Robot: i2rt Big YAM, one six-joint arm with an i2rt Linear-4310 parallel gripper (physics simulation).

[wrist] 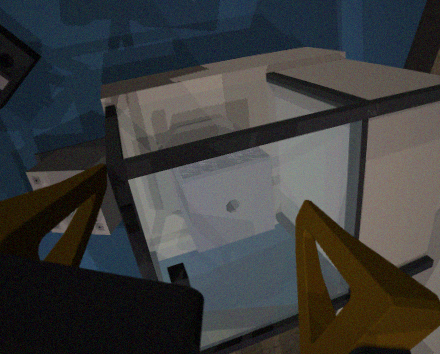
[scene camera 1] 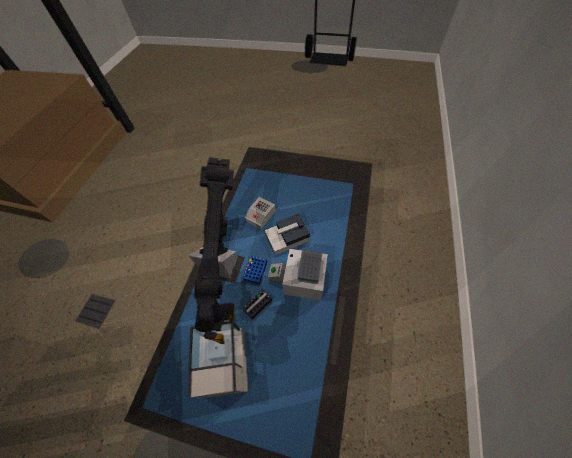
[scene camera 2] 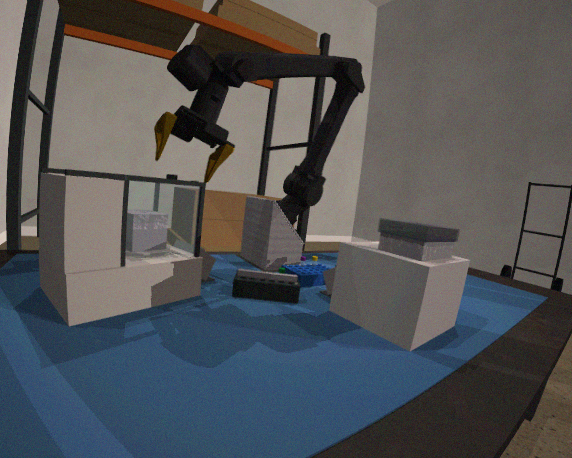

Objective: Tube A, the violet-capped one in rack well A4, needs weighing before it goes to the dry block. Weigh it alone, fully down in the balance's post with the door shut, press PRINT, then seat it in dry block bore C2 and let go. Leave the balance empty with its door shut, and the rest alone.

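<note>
The violet cap of tube A shows in the blue rack, beside a yellow cap; the well is too small to read. The white balance has dark-framed clear panels. Its pale post shows an empty hole. A black handle sits at its top; I cannot tell whether the door is fully shut. My gripper is open and empty above the balance. The PRINT box is partly behind a finger, its button hidden.
A white box bears a grey block. A long black block lies between rack and balance. A small box with a green spot, a grey-lidded device and a keypad device stand farther off.
</note>
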